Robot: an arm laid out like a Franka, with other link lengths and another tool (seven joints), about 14 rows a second.
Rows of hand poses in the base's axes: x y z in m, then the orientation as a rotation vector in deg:
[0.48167 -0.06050 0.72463 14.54 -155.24 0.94]
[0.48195 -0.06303 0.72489 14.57 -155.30 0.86]
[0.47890 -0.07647 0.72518 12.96 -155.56 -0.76]
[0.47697 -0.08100 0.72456 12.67 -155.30 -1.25]
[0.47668 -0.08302 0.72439 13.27 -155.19 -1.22]
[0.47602 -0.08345 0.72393 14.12 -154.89 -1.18]
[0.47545 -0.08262 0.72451 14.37 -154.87 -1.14]
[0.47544 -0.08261 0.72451 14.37 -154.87 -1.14]
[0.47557 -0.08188 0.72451 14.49 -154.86 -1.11]
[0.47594 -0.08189 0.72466 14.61 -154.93 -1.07]
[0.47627 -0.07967 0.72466 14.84 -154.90 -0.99]
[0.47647 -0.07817 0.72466 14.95 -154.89 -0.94]
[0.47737 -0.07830 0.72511 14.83 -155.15 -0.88]
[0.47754 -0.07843 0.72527 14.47 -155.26 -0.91]
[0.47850 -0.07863 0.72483 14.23 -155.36 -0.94]
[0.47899 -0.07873 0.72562 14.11 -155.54 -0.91]
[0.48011 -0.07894 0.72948 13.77 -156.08 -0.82]
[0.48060 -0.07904 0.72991 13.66 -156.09 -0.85]
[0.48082 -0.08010 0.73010 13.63 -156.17 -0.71]
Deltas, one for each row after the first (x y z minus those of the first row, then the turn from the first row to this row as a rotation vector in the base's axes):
[0.00028 -0.00253 0.00026 0.07 -0.06 0.01]
[-0.00277 -0.01597 0.00055 0.97 -0.09 -1.38]
[-0.00470 -0.02050 -0.00007 1.25 0.21 -1.64]
[-0.00499 -0.02252 -0.00024 1.31 0.28 -1.21]
[-0.00565 -0.02295 -0.00070 1.39 0.52 -0.59]
[-0.00622 -0.02212 -0.00012 1.40 0.52 -0.41]
[-0.00623 -0.02211 -0.00012 1.40 0.52 -0.41]
[-0.00610 -0.02138 -0.00012 1.40 0.51 -0.32]
[-0.00573 -0.02139 0.00003 1.39 0.43 -0.23]
[-0.00540 -0.01917 0.00003 1.37 0.44 -0.06]
[-0.00520 -0.01767 0.00003 1.35 0.44 0.03]
[-0.00430 -0.01780 0.00048 1.31 0.19 -0.06]
[-0.00413 -0.01793 0.00064 1.29 0.11 -0.33]
[-0.00317 -0.01813 0.00020 1.28 0.03 -0.51]
[-0.00268 -0.01823 0.00099 1.25 -0.14 -0.60]
[-0.00156 -0.01844 0.00485 1.18 -0.66 -0.85]
[-0.00107 -0.01854 0.00528 1.18 -0.66 -0.93]
[-0.00085 -0.01960 0.00547 1.09 -0.75 -0.94]

